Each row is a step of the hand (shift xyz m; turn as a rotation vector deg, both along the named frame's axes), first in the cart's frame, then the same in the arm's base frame.
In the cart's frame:
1: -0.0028 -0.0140 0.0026 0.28 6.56 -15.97
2: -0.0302 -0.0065 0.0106 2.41 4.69 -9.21
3: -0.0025 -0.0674 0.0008 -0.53 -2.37 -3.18
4: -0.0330 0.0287 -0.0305 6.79 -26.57 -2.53
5: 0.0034 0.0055 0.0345 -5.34 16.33 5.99
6: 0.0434 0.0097 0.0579 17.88 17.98 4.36
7: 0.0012 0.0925 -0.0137 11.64 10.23 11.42
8: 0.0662 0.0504 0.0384 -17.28 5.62 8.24
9: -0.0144 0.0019 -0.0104 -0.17 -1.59 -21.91
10: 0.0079 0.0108 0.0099 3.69 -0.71 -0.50
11: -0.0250 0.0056 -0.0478 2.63 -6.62 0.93
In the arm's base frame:
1: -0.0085 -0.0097 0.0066 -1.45 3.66 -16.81
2: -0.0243 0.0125 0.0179 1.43 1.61 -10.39
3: -0.0358 -0.0541 0.0184 -2.62 -1.98 -2.29
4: -0.0216 0.0390 -0.0293 -8.76 -25.94 2.95
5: 0.0163 0.0061 0.0305 5.83 17.04 2.62
6: 0.0579 -0.0104 0.0432 24.83 5.30 -4.17
7: 0.0434 0.0742 -0.0367 18.10 3.09 5.77
8: 0.0907 0.0085 0.0097 -8.48 15.08 9.94
9: -0.0139 0.0086 -0.0073 -7.79 -3.40 -20.26
10: 0.0149 0.0055 0.0050 2.45 -2.69 -1.06
11: -0.0322 0.0138 -0.0414 -0.94 -6.83 2.02

